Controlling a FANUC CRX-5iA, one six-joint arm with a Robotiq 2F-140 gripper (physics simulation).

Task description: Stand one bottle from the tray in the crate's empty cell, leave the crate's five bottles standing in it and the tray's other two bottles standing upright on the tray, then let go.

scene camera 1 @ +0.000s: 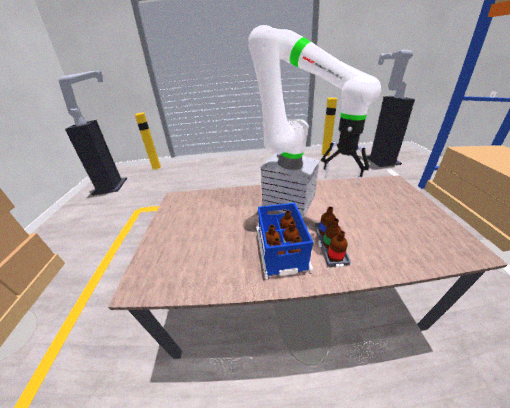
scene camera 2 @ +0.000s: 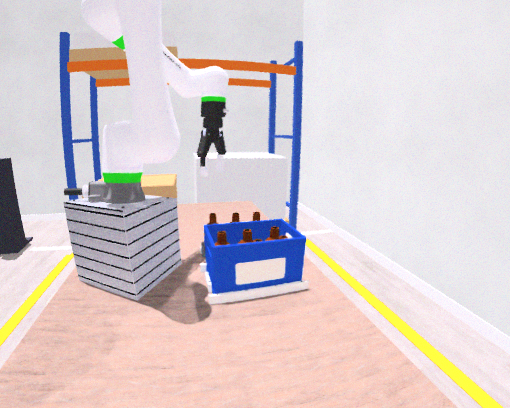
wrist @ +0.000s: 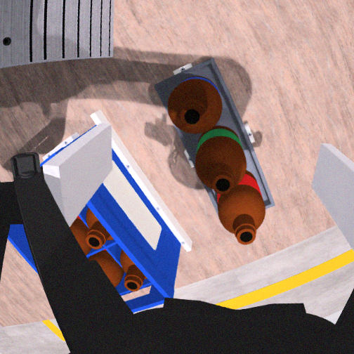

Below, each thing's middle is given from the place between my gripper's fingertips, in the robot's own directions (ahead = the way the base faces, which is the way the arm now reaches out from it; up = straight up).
Labels:
I see the blue-label bottle (wrist: pixel 194 106) 230 mm below my hand, 20 mm to the right of it and 10 mm behind it.

